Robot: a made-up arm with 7 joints.
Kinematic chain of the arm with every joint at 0, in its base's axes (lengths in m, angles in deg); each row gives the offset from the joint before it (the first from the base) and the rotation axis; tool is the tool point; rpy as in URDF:
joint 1: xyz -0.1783 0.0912 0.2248 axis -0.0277 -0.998 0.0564
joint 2: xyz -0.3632 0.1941 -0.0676 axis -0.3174 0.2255 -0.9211
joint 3: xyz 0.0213 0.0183 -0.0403 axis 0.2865 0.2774 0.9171
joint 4: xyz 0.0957 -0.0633 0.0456 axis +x
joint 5: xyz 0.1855 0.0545 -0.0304 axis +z
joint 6: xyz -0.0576 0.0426 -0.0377 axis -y
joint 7: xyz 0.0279 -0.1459 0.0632 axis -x
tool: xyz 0.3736 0.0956 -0.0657 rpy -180 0 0
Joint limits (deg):
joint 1: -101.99..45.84
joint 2: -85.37..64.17
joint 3: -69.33..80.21
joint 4: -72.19..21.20
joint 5: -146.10..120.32
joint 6: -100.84..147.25
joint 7: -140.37..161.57
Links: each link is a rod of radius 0.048 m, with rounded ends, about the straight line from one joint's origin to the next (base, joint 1, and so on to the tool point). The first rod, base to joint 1, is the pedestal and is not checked.
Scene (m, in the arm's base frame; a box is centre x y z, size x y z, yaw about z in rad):
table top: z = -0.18
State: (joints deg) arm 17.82 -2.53 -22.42 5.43 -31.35 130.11 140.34
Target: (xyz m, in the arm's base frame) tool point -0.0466 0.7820 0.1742
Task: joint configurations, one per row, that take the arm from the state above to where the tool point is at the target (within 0.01 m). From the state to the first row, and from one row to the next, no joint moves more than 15 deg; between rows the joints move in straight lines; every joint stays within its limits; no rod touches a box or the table.
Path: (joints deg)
1: 21.11 -3.13 -20.20 2.48 -44.42 132.25 142.99
2: 24.40 -3.72 -17.98 -0.46 -57.48 134.40 145.65
3: 27.69 -4.32 -15.76 -3.41 -70.55 136.54 148.30
4: 30.98 -4.91 -13.54 -6.36 -83.62 138.68 150.96
5: 34.27 -5.51 -11.32 -9.31 -96.69 140.82 153.61
6: 37.57 -6.10 -9.11 -12.25 -109.75 142.96 156.26
7: 40.86 -6.70 -6.89 -15.20 -122.82 145.11 158.92
8: 44.15 -7.29 -4.67 -18.15 -135.89 147.25 161.57

